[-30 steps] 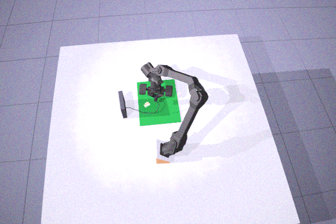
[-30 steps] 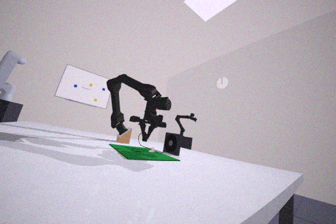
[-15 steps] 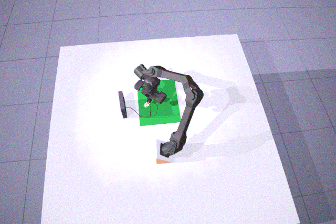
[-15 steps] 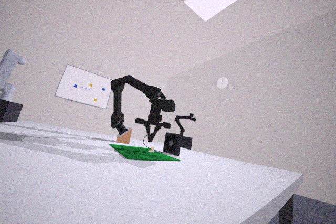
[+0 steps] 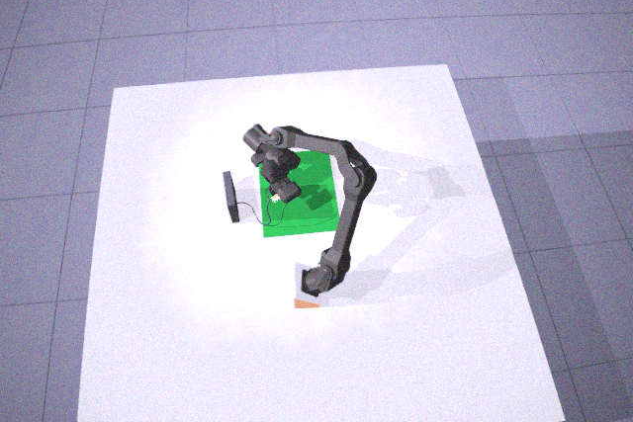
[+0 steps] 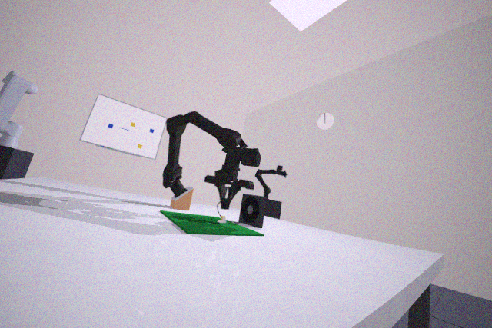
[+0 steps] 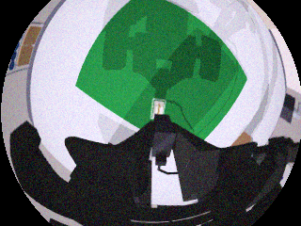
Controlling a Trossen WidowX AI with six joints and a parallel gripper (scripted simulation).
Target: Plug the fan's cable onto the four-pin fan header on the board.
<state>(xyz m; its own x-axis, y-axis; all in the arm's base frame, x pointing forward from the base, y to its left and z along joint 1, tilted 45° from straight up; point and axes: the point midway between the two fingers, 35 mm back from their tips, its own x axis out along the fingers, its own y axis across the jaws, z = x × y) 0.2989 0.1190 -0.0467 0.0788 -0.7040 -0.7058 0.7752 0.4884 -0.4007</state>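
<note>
Now: the four-pin header 60 mm below my gripper tip. Round my gripper tip: black fan: 130 mm to the left, 30 mm behind; then green board: 80 mm below, 60 mm to the right, 30 mm ahead; then dark plug: 10 mm to the left, 10 mm above.
</note>
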